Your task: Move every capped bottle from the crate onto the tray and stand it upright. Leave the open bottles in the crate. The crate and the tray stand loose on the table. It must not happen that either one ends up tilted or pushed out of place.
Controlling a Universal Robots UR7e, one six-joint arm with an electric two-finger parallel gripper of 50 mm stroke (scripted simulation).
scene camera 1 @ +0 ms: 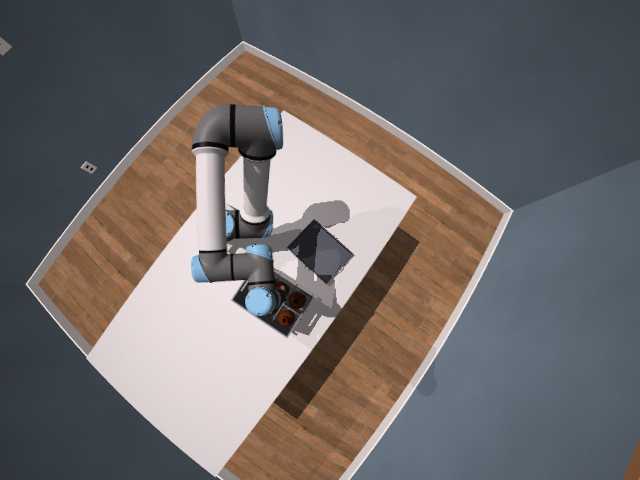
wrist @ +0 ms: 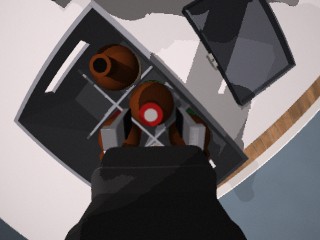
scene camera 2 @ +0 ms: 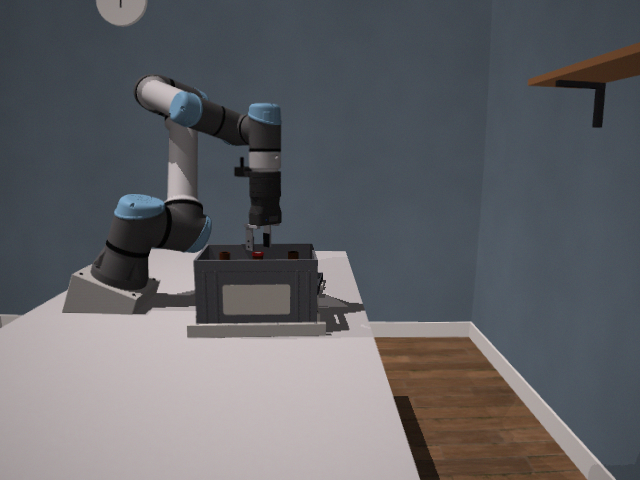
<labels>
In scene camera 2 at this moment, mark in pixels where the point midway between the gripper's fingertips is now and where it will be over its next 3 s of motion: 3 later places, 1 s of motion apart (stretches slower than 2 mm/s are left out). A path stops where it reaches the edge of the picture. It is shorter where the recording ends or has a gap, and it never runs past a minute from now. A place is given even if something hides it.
My gripper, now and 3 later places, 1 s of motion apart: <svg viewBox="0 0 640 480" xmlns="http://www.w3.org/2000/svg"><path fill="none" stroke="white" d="M258 248L258 259L259 263L258 234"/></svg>
</labels>
